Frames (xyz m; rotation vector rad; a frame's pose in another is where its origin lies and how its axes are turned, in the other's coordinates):
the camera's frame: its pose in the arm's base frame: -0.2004 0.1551 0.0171 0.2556 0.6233 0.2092
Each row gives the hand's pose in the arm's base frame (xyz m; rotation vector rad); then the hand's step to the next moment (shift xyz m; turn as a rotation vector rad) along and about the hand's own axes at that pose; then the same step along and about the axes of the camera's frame.
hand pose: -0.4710 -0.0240 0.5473 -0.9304 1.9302 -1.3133
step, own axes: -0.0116 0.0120 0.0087 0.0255 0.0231 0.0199
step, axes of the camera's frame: 0.0180 0.0027 -0.0049 0.0075 -0.0325 -0.0215
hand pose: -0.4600 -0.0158 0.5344 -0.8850 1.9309 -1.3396
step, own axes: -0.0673 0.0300 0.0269 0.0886 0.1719 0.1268
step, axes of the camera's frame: 0.0724 0.0302 0.0024 0.1047 -0.1539 -0.1372
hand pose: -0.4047 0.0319 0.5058 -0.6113 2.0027 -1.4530
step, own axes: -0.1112 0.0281 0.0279 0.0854 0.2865 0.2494
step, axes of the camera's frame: 0.1022 0.0446 0.0387 0.2336 -0.2495 -0.1864
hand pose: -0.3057 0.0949 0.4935 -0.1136 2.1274 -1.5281
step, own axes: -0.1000 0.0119 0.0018 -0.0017 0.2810 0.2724
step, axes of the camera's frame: 0.0682 0.0331 0.0663 0.2863 -0.2416 -0.1134
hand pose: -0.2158 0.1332 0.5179 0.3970 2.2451 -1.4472
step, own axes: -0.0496 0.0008 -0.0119 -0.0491 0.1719 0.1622
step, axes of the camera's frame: 0.0196 0.0142 0.0449 0.1942 -0.1411 -0.0256
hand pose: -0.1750 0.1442 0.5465 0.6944 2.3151 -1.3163
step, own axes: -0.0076 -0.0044 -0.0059 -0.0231 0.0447 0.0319
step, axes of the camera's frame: -0.0027 0.0040 0.0094 0.0523 -0.0281 0.0050
